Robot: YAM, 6 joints.
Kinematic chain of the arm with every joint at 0, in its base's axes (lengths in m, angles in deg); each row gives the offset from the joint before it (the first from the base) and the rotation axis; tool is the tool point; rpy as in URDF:
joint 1: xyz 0 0 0.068 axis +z
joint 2: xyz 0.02 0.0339 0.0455 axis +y
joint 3: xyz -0.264 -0.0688 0 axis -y
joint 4: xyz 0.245 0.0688 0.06 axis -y
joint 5: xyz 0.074 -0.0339 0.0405 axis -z
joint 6: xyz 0.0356 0 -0.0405 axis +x
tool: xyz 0 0 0 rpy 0 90 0
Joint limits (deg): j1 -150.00..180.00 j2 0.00..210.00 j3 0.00..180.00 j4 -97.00..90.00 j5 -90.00..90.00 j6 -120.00..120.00
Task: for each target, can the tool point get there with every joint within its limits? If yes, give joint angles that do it. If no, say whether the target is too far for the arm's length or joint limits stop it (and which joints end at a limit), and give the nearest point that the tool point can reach.
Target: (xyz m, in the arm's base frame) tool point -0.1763 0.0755 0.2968
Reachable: yes | joints 147.60 60.75 54.14 -51.91 -59.64 45.61
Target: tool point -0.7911 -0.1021 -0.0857
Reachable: no: too far | nearest point -0.6224 -0.0158 -0.0421 | short by 0.194 m
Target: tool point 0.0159 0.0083 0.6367
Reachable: yes | joints -34.25 49.93 99.26 15.99 -26.29 25.41
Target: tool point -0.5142 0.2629 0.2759
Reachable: yes | joints 152.53 145.69 147.11 -30.10 -6.30 33.22
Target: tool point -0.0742 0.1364 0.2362
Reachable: yes | joints 105.88 52.28 35.74 -44.39 -72.78 -41.33
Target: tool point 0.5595 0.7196 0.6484
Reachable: no: too far | nearest point 0.3417 0.4395 0.4355 | short by 0.414 m
